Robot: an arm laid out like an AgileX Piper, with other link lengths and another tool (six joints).
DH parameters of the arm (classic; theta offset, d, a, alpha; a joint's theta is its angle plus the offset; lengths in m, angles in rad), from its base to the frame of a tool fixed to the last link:
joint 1: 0 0.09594 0 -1.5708
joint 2: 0.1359 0 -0.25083 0
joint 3: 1.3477 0 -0.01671 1.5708
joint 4: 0 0.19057 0 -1.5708
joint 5: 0 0 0 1.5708
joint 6: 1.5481 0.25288 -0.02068 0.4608
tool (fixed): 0 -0.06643 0 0
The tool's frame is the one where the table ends.
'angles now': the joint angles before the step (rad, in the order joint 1, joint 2, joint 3, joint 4, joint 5, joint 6). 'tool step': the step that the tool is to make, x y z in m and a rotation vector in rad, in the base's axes. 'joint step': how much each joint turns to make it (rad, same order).
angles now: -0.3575, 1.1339, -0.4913, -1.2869, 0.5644, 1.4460
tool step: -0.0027, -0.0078, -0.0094, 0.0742, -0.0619, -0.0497
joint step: -0.0973, 0.0257, 0.0000, 0.0073, -0.1013, 0.0519
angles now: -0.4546, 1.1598, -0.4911, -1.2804, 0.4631, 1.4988
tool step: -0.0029, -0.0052, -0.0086, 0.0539, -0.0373, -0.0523
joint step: -0.0463, 0.0298, -0.0006, 0.0002, -0.0410, 0.0630
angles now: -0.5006, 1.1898, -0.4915, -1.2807, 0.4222, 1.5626
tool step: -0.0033, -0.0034, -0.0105, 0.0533, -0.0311, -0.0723
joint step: -0.0082, 0.0412, -0.0007, -0.0112, 0.0029, 0.1084
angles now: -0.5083, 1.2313, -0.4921, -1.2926, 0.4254, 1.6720
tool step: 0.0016, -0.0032, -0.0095, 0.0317, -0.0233, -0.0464
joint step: -0.0003, 0.0524, 0.0001, -0.0703, -0.0028, 0.1422
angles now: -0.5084, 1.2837, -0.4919, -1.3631, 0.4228, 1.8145
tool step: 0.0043, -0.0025, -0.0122, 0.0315, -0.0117, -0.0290
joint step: -0.0001, 0.0649, 0.0004, -0.0897, -0.0107, 0.1463
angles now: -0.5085, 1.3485, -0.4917, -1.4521, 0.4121, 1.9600
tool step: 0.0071, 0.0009, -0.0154, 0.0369, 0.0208, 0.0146
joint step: -0.0003, 0.0663, -0.0002, -0.0609, -0.0288, 0.0711
